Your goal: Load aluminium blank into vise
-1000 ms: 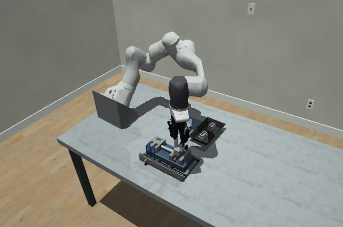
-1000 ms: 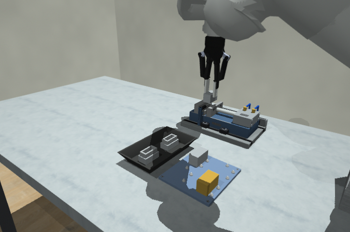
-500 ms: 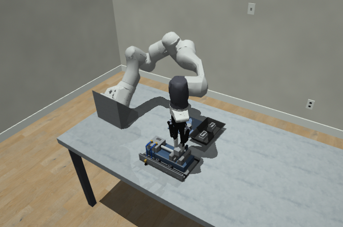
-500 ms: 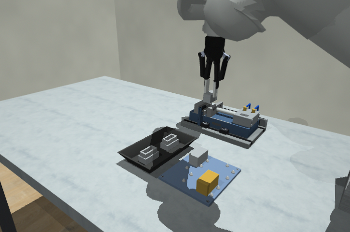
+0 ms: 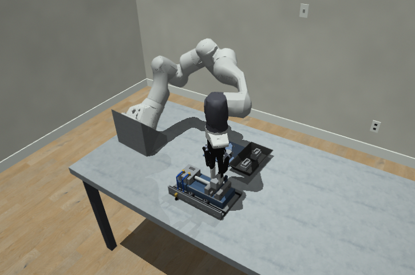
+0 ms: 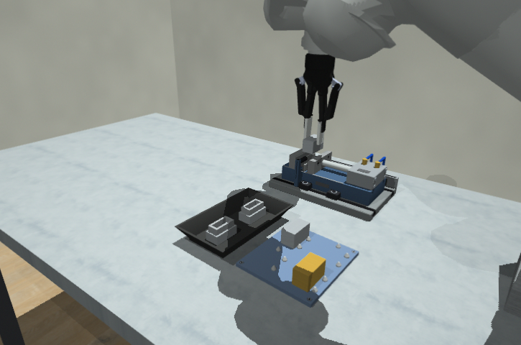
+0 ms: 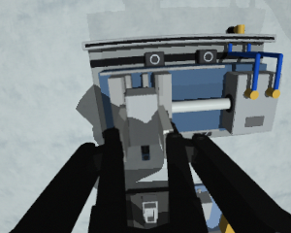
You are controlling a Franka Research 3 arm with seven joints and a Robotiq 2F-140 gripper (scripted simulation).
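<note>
Right now the fixed jaw is 80 mm below my hand, 30 mm ahead of it and 10 mm to the left of it. Round my hand: brass blank (370 mm to the left, 220 mm behind, 130 mm below).
</note>
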